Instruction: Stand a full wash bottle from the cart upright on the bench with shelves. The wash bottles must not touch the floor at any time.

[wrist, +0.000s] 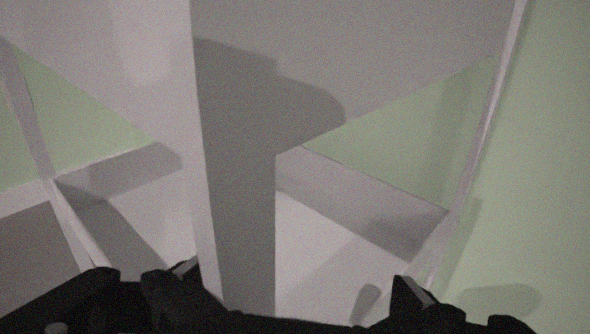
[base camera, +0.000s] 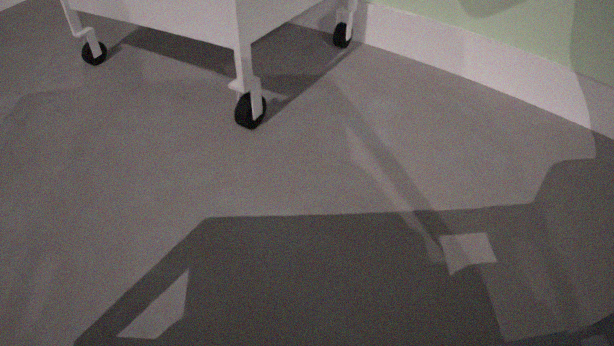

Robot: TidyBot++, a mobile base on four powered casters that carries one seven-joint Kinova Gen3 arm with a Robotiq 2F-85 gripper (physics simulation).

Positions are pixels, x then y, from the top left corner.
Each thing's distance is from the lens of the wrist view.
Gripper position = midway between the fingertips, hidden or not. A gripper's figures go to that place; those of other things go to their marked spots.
gripper [wrist: 301, 285]: 16 cm
white three-tier cart [wrist: 282, 231]: 47 cm
